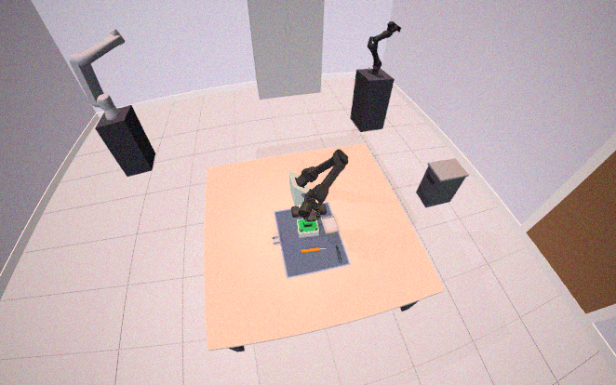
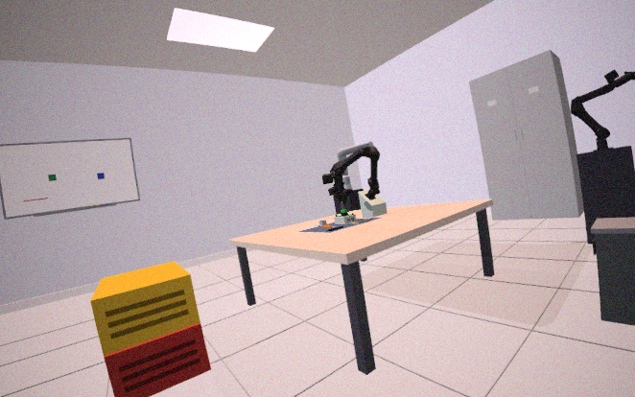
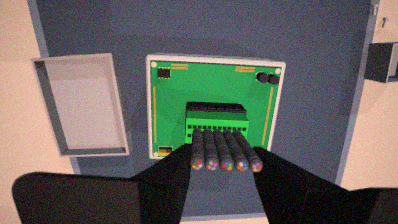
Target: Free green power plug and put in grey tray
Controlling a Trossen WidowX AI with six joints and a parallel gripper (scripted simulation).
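The green power plug is 4 cm below my gripper tip. Also, from my gripper tip: blue mat (5 cm ahead, 12 cm below).
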